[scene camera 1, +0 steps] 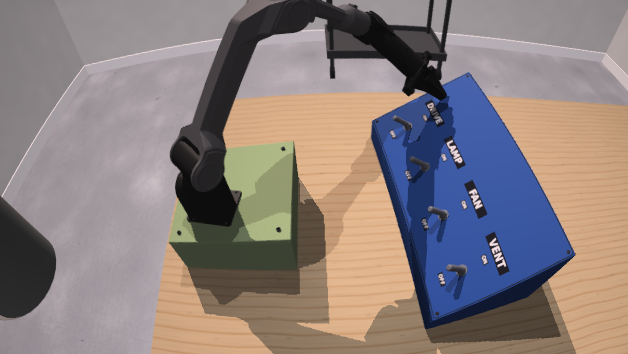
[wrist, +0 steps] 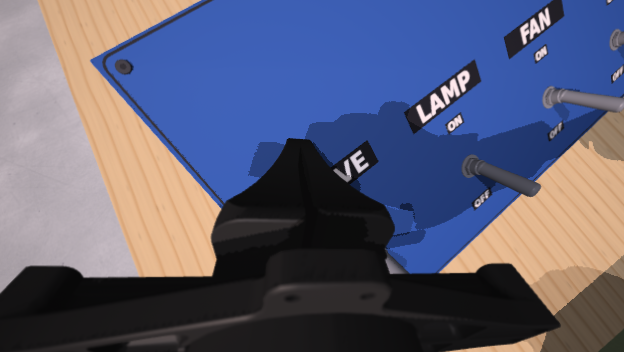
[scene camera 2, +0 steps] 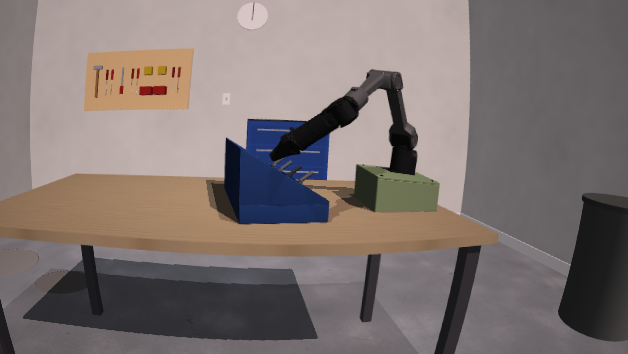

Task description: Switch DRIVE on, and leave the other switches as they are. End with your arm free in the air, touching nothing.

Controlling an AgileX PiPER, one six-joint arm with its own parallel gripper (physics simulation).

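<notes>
The blue switch box (scene camera 1: 520,180) (scene camera 2: 282,212) (wrist: 200,90) has a sloping face with several grey levers. The DRIVE lever (scene camera 1: 402,123) (wrist: 396,262) leans toward its OFF mark; in the wrist view it is mostly hidden behind my gripper. The LAMP lever (scene camera 1: 420,164) (wrist: 502,176), the FAN lever (scene camera 1: 438,213) (wrist: 585,98) and the VENT lever (scene camera 1: 457,270) also lean toward OFF. My gripper (scene camera 1: 444,96) (scene camera 2: 272,157) (wrist: 297,153) is shut and empty. Its tips are close to the face beside the DRIVE label (scene camera 1: 434,113), on the ON side of the lever; contact cannot be told.
My arm stands on a green block (scene camera 1: 260,200) (scene camera 2: 405,195) on the wooden table (scene camera 1: 350,270) (scene camera 2: 150,205). A dark cart (scene camera 1: 385,54) stands on the floor behind the table. A dark bin (scene camera 1: 22,265) (scene camera 2: 600,265) stands beyond the arm's side of the table.
</notes>
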